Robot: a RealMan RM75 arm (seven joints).
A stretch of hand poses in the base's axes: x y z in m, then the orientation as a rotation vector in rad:
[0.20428 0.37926 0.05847 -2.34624 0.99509 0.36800]
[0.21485 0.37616 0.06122 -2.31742 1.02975 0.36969]
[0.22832 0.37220 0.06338 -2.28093 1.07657 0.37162]
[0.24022 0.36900 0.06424 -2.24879 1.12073 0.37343]
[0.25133 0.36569 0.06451 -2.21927 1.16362 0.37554]
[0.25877 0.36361 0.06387 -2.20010 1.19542 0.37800]
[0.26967 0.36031 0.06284 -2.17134 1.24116 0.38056]
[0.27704 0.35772 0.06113 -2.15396 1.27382 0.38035]
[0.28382 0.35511 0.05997 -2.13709 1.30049 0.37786]
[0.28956 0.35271 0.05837 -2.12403 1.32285 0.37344]
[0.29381 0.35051 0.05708 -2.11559 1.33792 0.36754]
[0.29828 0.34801 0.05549 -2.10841 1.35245 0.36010]
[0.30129 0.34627 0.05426 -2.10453 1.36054 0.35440]
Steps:
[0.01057 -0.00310 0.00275 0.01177 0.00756 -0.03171]
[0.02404 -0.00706 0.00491 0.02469 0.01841 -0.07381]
[0.03594 -0.01026 0.00577 0.03409 0.02944 -0.11270]
[0.04705 -0.01357 0.00604 0.04107 0.04106 -0.14974]
[0.05449 -0.01565 0.00540 0.04364 0.05094 -0.17587]
[0.06539 -0.01895 0.00437 0.04748 0.06460 -0.21412]
[0.07276 -0.02154 0.00266 0.04676 0.07359 -0.24053]
[0.07954 -0.02415 0.00150 0.04769 0.07905 -0.26375]
[0.08528 -0.02655 -0.00010 0.04696 0.08223 -0.28329]
[0.08953 -0.02875 -0.00139 0.04554 0.08241 -0.29698]
[0.09400 -0.03125 -0.00298 0.04300 0.08152 -0.31017]
[0.09701 -0.03299 -0.00421 0.04117 0.07996 -0.31782]

